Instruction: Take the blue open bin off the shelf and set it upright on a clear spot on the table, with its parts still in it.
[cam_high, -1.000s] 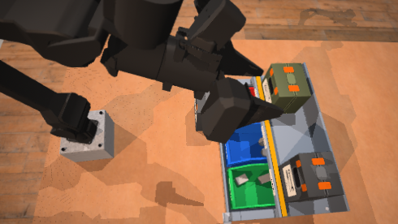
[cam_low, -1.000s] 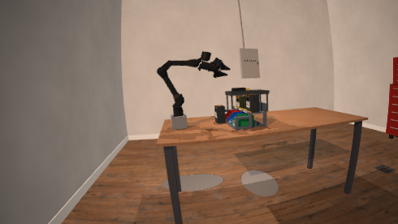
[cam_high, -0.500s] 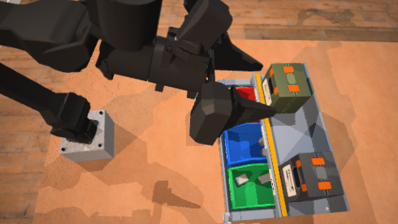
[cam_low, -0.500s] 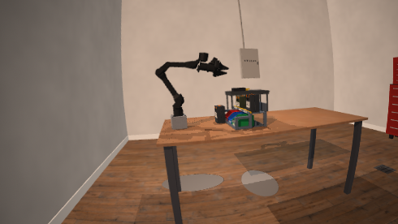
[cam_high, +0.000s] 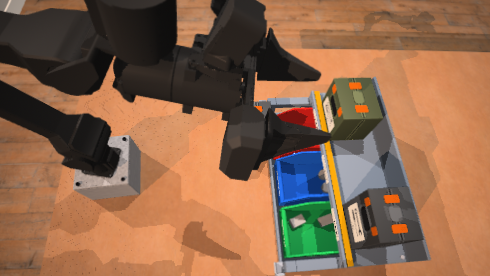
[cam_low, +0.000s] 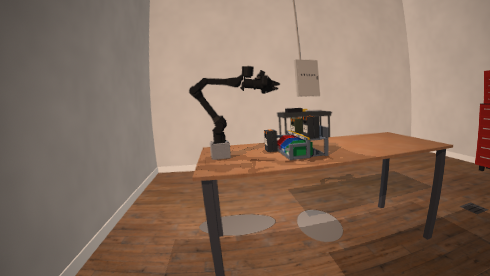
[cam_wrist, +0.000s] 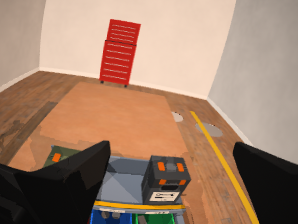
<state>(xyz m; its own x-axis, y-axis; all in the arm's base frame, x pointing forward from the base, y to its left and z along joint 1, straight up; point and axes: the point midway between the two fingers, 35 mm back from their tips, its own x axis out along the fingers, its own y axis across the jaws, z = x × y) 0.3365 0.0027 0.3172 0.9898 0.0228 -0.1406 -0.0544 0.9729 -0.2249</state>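
The blue open bin is 100 mm ahead of my hand, 40 mm to the left of it and 360 mm below it. From my hand the other things lie so: green bin (130 mm ahead, 70 mm to the right, 360 mm below); yellow rail (140 mm ahead, 50 mm to the left, 300 mm below); olive case (160 mm ahead, 170 mm to the left, 260 mm below).
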